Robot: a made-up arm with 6 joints.
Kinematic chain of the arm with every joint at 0, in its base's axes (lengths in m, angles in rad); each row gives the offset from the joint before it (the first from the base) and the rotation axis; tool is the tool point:
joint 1: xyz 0 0 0.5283 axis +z
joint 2: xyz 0.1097 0 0 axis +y
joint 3: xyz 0 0 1.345 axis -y
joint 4: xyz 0 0 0.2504 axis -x
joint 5: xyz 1.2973 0 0 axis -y
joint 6: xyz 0.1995 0 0 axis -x
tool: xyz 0 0 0
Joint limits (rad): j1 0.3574..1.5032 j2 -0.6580..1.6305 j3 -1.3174..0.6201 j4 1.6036..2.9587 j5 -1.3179..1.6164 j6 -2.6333..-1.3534
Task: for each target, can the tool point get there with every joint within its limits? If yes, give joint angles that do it. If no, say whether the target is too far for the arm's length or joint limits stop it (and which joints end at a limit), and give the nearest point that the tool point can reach.
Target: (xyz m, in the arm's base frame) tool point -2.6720 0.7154 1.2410
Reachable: no: joint limits stop it (at a limit: joint 1, joint 2, joint 4) | nearest point -0.1614 0.5681 1.2346 | short by 2.515 m
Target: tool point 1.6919 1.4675 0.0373
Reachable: yes | joints 0.7659 1.0935 -0.0423 2.4086 -1.0391 -2.1974
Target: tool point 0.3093 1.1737 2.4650
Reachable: yes | joints 1.3946 -0.1643 -0.0026 2.5237 -1.0243 -2.0744
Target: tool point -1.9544 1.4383 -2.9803
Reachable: no: too far | nearest point -0.0451 1.3950 -1.0115 | short by 2.743 m
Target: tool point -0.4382 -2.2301 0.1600
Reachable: no: joint limits stop it (at a limit: joint 1, joint 2, joint 3, joint 4) | nearest point 0.1655 -0.1122 -0.0747 | short by 2.215 m
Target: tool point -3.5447 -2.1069 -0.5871
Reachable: no: too far | nearest point -0.1501 0.1170 -0.0658 | short by 4.092 m
